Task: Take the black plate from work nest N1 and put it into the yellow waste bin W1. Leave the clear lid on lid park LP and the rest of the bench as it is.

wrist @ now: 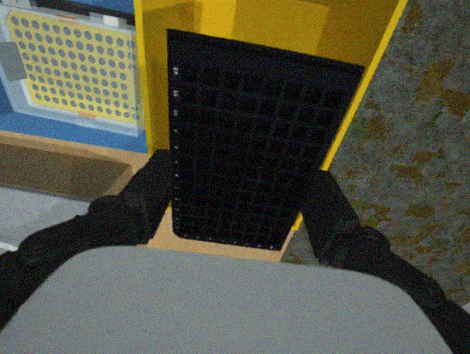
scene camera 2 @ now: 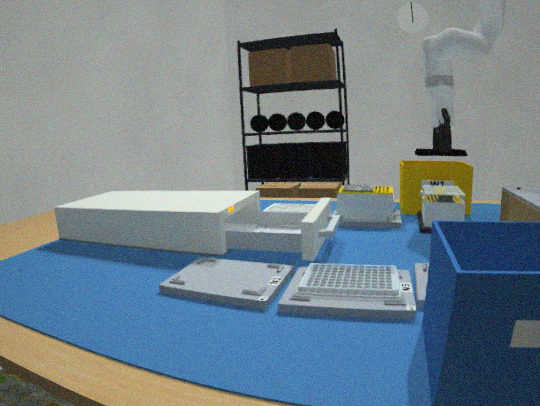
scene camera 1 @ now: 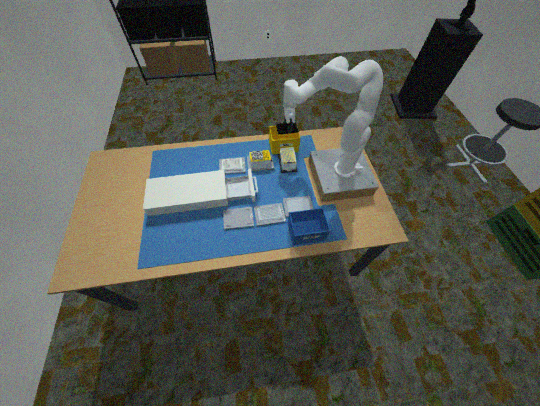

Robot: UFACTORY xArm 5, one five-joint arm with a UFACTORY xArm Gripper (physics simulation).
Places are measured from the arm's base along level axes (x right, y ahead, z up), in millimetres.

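Pixels of known places: gripper, fingertip midpoint: [wrist: 241, 180] [scene camera 2: 441, 151] [scene camera 1: 288, 127]; arm's base, link origin: [scene camera 1: 344, 169].
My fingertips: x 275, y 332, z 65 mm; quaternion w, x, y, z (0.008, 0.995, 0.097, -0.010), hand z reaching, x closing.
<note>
For each thing: its middle in the pictures, then the offset to it from my fingertips. "spot": a spot on its surface instead.
- black plate, body centre: [wrist: 242, 171] [scene camera 2: 440, 152] [scene camera 1: 287, 127] dz -2, dx -1, dy +5 mm
- yellow waste bin W1, body centre: [wrist: 245, 102] [scene camera 2: 433, 186] [scene camera 1: 284, 139] dz -91, dx -7, dy +20 mm
- Nest N1, body centre: [scene camera 2: 227, 277] [scene camera 1: 238, 217] dz -143, dx -571, dy +279 mm
- yellow tip box, body centre: [wrist: 92, 69] [scene camera 2: 441, 206] [scene camera 1: 288, 158] dz -112, dx -159, dy -4 mm
- white device, surface spot: [scene camera 2: 140, 220] spot: dz -87, dx -525, dy +509 mm
- blue bin, body centre: [scene camera 2: 531, 307] [scene camera 1: 307, 226] dz -91, dx -646, dy -93 mm
The black plate [scene camera 1: 286, 128] [scene camera 2: 425, 152] [wrist: 260, 145] is held level just above the yellow waste bin W1 [scene camera 1: 285, 145] [scene camera 2: 410, 187] [wrist: 156, 100]. In camera 2 a small gap shows between plate and rim. In the wrist view the plate covers much of the bin's opening, with wood visible past its near end. My gripper [scene camera 1: 290, 121] [scene camera 2: 442, 145] [wrist: 241, 180] is shut on the plate, one finger at each long side. Nest N1 [scene camera 1: 238, 218] [scene camera 2: 227, 280] holds no plate. I cannot read an LP label or tell which piece is the clear lid.
A yellow tip box [scene camera 1: 288, 157] [scene camera 2: 442, 209] [wrist: 75, 67] under a clear cover stands beside the bin. Another box [scene camera 1: 260, 159] [scene camera 2: 366, 207] stands left of it. A white device [scene camera 1: 185, 192] [scene camera 2: 140, 220] has its drawer out. A blue bin [scene camera 1: 308, 226] [scene camera 2: 500, 300] stands at the front.
</note>
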